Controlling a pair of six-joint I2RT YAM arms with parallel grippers.
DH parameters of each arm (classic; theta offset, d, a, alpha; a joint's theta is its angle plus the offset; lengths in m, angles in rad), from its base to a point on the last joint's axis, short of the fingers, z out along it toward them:
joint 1: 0 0.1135 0.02 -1.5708
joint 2: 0 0 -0.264 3.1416
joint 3: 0.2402 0 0.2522 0
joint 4: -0.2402 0 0.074 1.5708
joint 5: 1.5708 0 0 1.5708
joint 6: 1.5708 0.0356 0 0
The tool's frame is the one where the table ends.
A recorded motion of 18 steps. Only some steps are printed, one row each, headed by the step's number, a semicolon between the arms.
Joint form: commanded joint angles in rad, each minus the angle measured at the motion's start. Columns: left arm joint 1, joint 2, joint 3, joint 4, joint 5, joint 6; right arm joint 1, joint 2, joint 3, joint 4, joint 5, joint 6.
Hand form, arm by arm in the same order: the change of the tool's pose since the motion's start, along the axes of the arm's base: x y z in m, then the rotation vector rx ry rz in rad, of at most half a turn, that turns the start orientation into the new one. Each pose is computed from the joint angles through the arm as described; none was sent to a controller.
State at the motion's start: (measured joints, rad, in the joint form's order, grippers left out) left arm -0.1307 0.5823 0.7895 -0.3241 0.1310 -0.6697; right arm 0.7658 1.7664 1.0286 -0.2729 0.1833 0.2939
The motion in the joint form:
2: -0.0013 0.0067 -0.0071 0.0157 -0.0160 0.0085; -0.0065 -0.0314 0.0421 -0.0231 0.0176 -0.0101
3: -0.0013 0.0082 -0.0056 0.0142 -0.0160 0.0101; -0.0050 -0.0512 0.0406 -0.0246 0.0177 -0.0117
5: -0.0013 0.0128 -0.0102 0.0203 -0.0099 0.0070; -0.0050 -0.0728 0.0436 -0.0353 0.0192 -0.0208
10: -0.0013 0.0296 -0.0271 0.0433 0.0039 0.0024; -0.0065 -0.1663 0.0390 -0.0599 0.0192 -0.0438
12: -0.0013 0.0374 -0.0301 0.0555 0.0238 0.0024; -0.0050 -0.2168 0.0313 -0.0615 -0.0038 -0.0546
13: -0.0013 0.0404 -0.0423 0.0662 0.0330 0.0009; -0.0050 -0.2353 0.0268 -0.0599 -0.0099 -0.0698
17: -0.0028 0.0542 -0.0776 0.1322 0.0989 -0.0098; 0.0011 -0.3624 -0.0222 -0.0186 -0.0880 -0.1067
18: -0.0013 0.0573 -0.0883 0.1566 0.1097 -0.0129; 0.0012 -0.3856 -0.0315 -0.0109 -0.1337 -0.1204
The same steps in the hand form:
2: 0.0026 0.0001 -0.0015 0.0098 -0.0043 0.0136; 0.0053 0.0010 0.0212 0.0189 -0.0490 -0.0080
3: 0.0028 0.0000 -0.0013 0.0115 -0.0032 0.0134; 0.0036 0.0002 0.0273 0.0297 -0.0615 -0.0054
5: 0.0043 -0.0004 -0.0027 0.0082 0.0007 0.0077; 0.0022 -0.0013 0.0347 0.0335 -0.0746 0.0010
10: 0.0099 -0.0016 -0.0080 0.0036 0.0127 -0.0055; -0.0060 -0.0097 0.0621 0.0650 -0.1273 0.0168
12: 0.0119 -0.0026 -0.0087 0.0010 0.0116 -0.0252; -0.0119 -0.0136 0.0754 0.1007 -0.1482 0.0400
13: 0.0136 -0.0032 -0.0121 -0.0011 0.0166 -0.0342; -0.0141 -0.0153 0.0798 0.1063 -0.1609 0.0554
17: 0.0192 -0.0065 -0.0190 -0.0207 0.0041 -0.0999; -0.0320 -0.0260 0.1050 0.2097 -0.2232 0.1391
18: 0.0208 -0.0068 -0.0205 -0.0257 -0.0053 -0.1089; -0.0360 -0.0275 0.1091 0.2417 -0.2230 0.1803

